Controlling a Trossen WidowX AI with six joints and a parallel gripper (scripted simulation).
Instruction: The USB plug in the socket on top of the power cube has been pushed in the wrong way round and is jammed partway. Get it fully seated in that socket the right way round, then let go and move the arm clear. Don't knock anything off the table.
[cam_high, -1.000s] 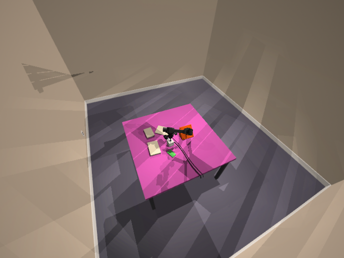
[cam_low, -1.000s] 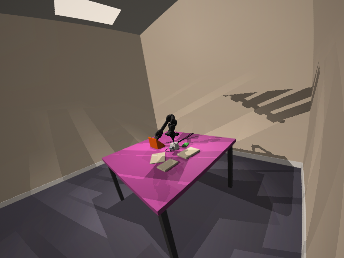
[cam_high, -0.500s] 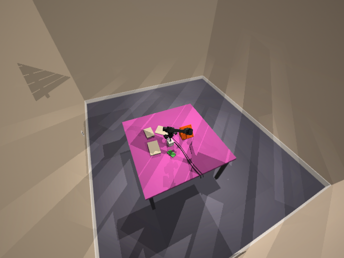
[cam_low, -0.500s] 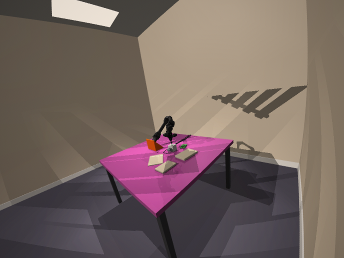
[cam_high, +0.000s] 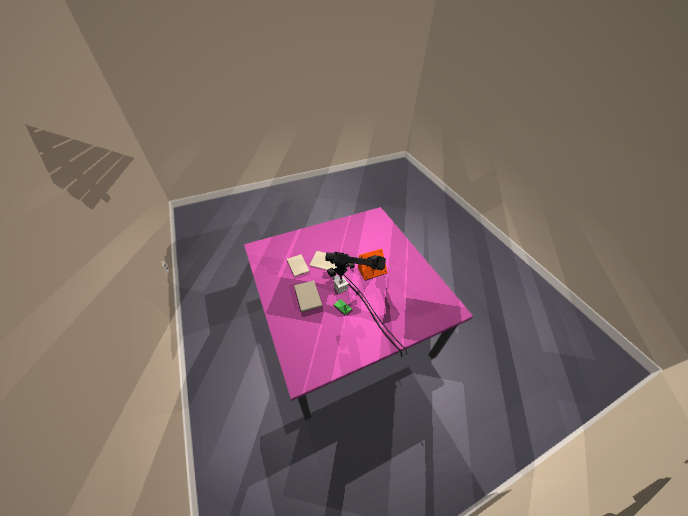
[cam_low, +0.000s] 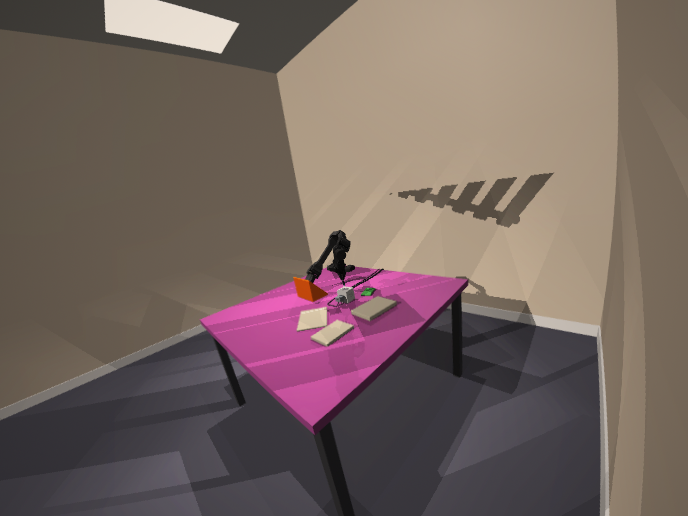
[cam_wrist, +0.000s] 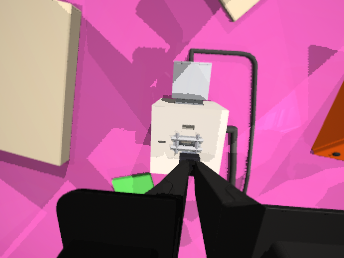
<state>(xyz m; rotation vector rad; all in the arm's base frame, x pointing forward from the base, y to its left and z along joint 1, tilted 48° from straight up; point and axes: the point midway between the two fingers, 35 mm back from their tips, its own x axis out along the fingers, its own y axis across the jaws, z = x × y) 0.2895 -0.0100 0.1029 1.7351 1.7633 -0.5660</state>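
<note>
The dark USB plug lies 20 mm below my gripper tip. Also, from my gripper tip: green block: 50 mm ahead, 160 mm to the left, 130 mm below.
</note>
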